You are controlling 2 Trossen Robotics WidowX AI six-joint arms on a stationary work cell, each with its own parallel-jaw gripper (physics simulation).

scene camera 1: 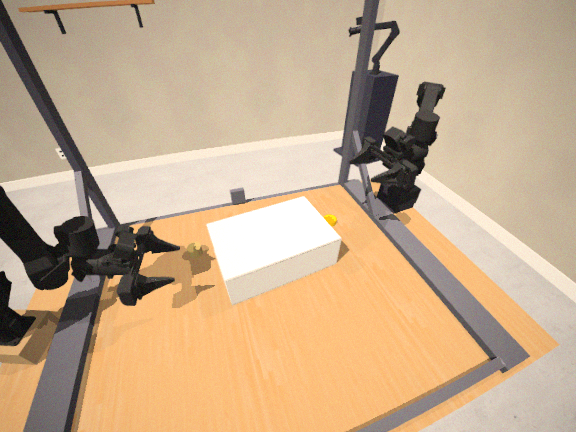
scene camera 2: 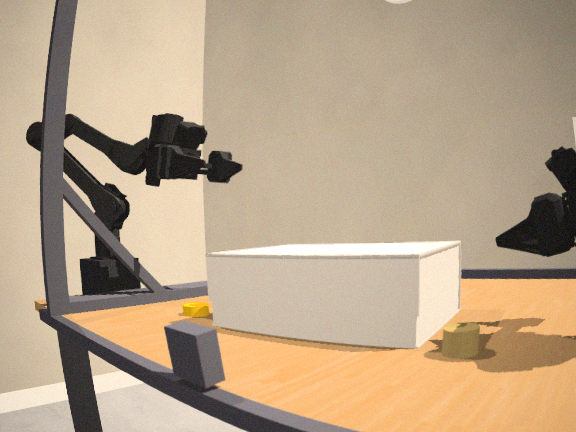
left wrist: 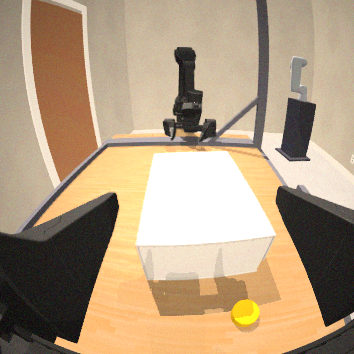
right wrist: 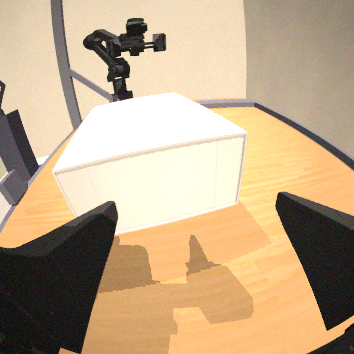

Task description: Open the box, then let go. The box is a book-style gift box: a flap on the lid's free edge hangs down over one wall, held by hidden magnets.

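Places are measured from the left arm's base along level axes (x right, y ahead, z up), in metres.
Where they show: left gripper, fingertip midpoint: [scene camera 1: 359, 170] [scene camera 2: 223, 165] [left wrist: 199, 197] [right wrist: 136, 44]; right gripper, fingertip midpoint: [scene camera 1: 177, 263] [scene camera 2: 509, 240] [left wrist: 184, 139] [right wrist: 199, 205]; left arm's base, origin of the base link: [scene camera 2: 108, 258] [right wrist: 120, 92]; right arm's base, origin of the base link: [scene camera 1: 14, 330].
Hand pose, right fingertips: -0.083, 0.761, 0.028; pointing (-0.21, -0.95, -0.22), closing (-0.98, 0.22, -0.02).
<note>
Things, the pixels of their top centre, and the offset from my right fingertips, as dx, dy, dz.
- white box, middle of its top: [scene camera 2: 339, 248] [right wrist: 138, 110] [left wrist: 197, 181] [scene camera 1: 271, 230] +0.020, -0.242, -0.004
- yellow disc, middle of its top: [scene camera 2: 195, 304] [left wrist: 245, 311] [scene camera 1: 330, 218] +0.085, -0.472, -0.093
- olive cylinder, middle of its top: [scene camera 2: 461, 327] [scene camera 1: 193, 247] +0.120, -0.033, -0.081
- grey block, middle of its top: [scene camera 2: 190, 325] [right wrist: 5, 176] [scene camera 1: 237, 190] +0.311, -0.216, -0.052
The white box [scene camera 1: 272, 235] [scene camera 2: 315, 295] [left wrist: 195, 210] [right wrist: 155, 122] stands closed on the table, its lid flat. In the right wrist view, its near wall [right wrist: 160, 175] carries faint vertical lines and a thin rim; this seems to be the flap side, flap down. My right gripper [scene camera 1: 176, 264] [scene camera 2: 497, 240] [right wrist: 199, 205] is open and empty, raised above the table in front of that wall, apart from it. My left gripper [scene camera 1: 363, 170] [scene camera 2: 240, 167] [left wrist: 199, 197] is open and empty, high beyond the box's opposite end.
A yellow disc [scene camera 1: 330, 220] [scene camera 2: 195, 310] [left wrist: 245, 313] lies near the box's end on the left arm's side. An olive cylinder [scene camera 1: 195, 250] [scene camera 2: 461, 341] stands near the flap-side wall. A grey block [scene camera 1: 237, 195] [scene camera 2: 195, 354] sits on the table's frame. Frame posts rise at the corners.
</note>
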